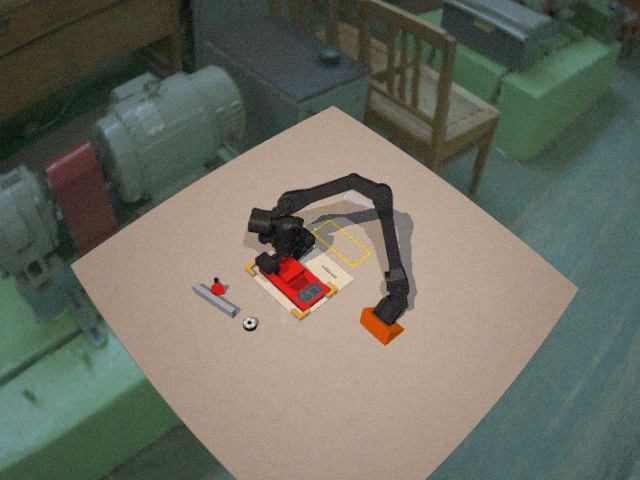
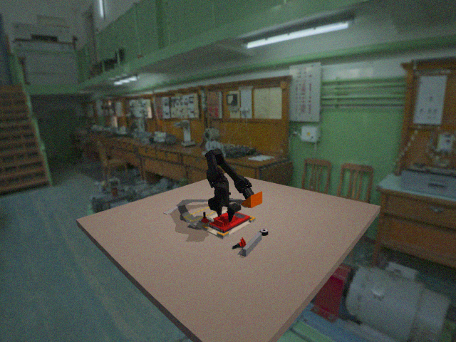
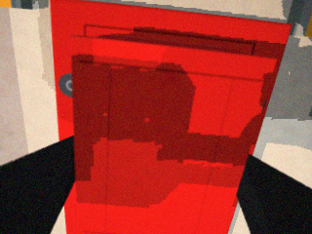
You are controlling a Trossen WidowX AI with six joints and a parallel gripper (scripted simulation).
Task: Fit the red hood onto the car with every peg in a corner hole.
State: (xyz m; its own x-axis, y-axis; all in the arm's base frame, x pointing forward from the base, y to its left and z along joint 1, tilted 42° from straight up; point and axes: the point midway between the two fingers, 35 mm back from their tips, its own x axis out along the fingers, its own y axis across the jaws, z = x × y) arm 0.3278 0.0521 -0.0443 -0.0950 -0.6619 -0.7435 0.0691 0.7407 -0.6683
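Now: gripper tip 10 mm below the red hood. Round my gripper tip: grey engine block 10 mm below; beige jig 20 mm behind, 20 mm to the right, 30 mm below; small round wheel 60 mm behind, 200 mm to the left, 30 mm below.
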